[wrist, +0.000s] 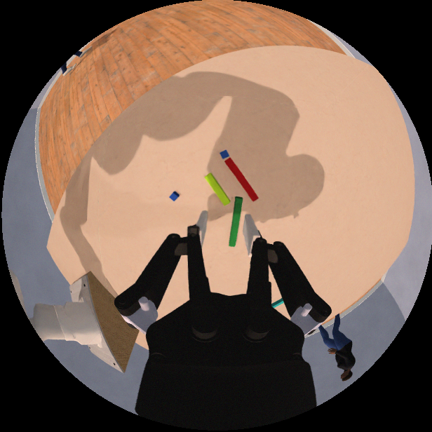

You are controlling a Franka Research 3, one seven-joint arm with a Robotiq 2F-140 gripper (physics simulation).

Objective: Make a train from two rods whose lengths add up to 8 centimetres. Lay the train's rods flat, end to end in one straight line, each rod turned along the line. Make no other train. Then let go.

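Observation:
A small blue rod (224,154) lies at the upper-left end of the long red rod (241,179), roughly in line with it; whether they touch is hard to tell. A lime rod (217,189) lies apart to their left, slanted much like the red one. A dark green rod (235,221) lies flat, nearly upright in the view, with its top end near the lime and red rods' lower ends. A second small blue rod (174,196) lies alone at the left. My gripper (225,220) is partly open and holds nothing; its fingers stand on either side of the green rod.
Part of a teal rod (278,303) shows beside the right finger linkage, the rest hidden by the gripper. The robot's pale base (65,322) with a brown plate stands at the lower left. The table's (350,125) curved edge borders the wooden floor (165,40).

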